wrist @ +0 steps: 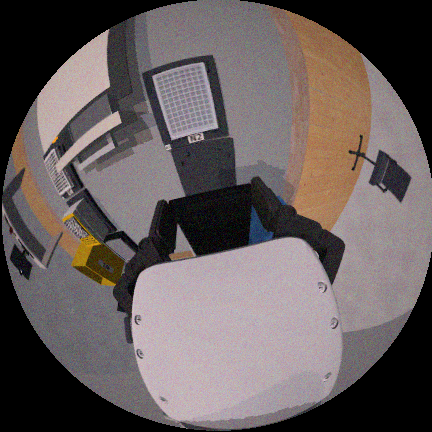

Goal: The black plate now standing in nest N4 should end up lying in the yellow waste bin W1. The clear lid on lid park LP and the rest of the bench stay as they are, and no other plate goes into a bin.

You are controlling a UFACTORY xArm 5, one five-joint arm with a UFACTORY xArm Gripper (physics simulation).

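Places are measured from the arm's base along level axes (x ahead, y left, z up), in millimetres.
Where they show: gripper, fingertip midpoint: (210,199).
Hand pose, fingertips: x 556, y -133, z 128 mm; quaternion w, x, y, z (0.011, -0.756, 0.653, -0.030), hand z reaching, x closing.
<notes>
After its pixels a point has its place.
The black plate (215,220) @(z 131, x 528, y -136 mm) is between the two fingers of my gripper (210,199) @(z 128, x 556, y -133 mm), which is shut on it, in the middle of the wrist view. The pale gripper housing hides the plate's near part. The yellow waste bin W1 (90,262) @(z 66, x 341, y 295 mm) shows at the lower left, well apart from the plate, its inside not clearly visible. A dark block (207,162) @(z -21, x 540, y -144 mm) lies just beyond the plate, partly covered by it; no N4 label can be read. The clear lid and the LP label cannot be made out.
Nest N2 (222,115) @(z -21, x 630, y -177 mm) holds a white gridded plate (185,100) @(z -8, x 661, y -116 mm) beyond the dark block. Another white gridded item (58,172) @(z 37, x 628, y 167 mm) is at the left. A blue object (259,227) @(z 63, x 415, y -240 mm) shows beside the right finger. A wooden strip (332,100) and a dark chair (392,175) are at the right.
</notes>
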